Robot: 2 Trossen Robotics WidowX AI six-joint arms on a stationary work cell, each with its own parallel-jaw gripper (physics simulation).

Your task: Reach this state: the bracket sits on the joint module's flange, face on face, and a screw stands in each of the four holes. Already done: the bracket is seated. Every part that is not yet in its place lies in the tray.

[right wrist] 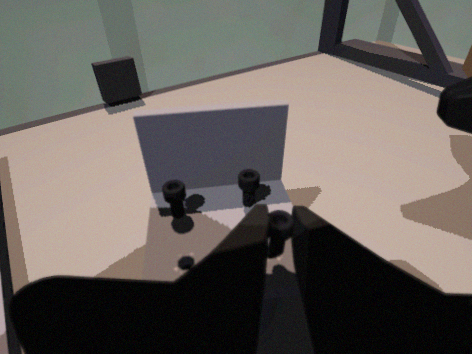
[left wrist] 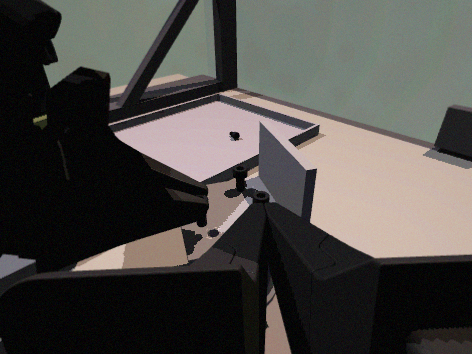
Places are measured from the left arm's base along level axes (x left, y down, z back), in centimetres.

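Where they show: left gripper, fingertip midpoint: (right wrist: 442, 107) (left wrist: 263, 215); right gripper, fingertip midpoint: (right wrist: 278, 216) (left wrist: 207, 202).
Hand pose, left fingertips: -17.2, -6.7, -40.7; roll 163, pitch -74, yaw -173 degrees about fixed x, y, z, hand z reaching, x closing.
Note:
Each offset is from my left fingertips to the top centre of the thing, as dx, dy, dz. "pt": to the spot under its first point.
The bracket (left wrist: 285, 175) (right wrist: 212, 150) has an upright grey wall and a flat base. The joint module under it is mostly hidden. One screw {-9.5, +3.9, -3.3} (left wrist: 240, 176) (right wrist: 174, 195) and a second screw {-6.7, +3.9, -1.3} (left wrist: 260, 196) (right wrist: 249, 182) stand in the holes along the wall. An empty hole {pt -5.1, +6.0, -3.9} (left wrist: 213, 233) (right wrist: 186, 262) shows in the base. My right gripper (left wrist: 207, 202) (right wrist: 278, 216) is shut on a third screw {-4.4, +3.1, -4.3} (left wrist: 201, 219) (right wrist: 278, 242), held upright above the base on the side away from the wall. My left gripper (left wrist: 263, 215) is shut and empty, its tips overlapping the second screw's lower part in view.
A tray (left wrist: 300, 134) stands behind the bracket in the left wrist view, with a screw {-31.0, +10.8, -9.9} (left wrist: 234, 135) in it. A dark block {-33.3, +6.6, +18.7} (left wrist: 455, 132) (right wrist: 117, 80) stands at the table edge. Dark frame posts (left wrist: 226, 45) (right wrist: 332, 25) rise at the table's border. A dark arm part (right wrist: 457, 107) shows at the right.

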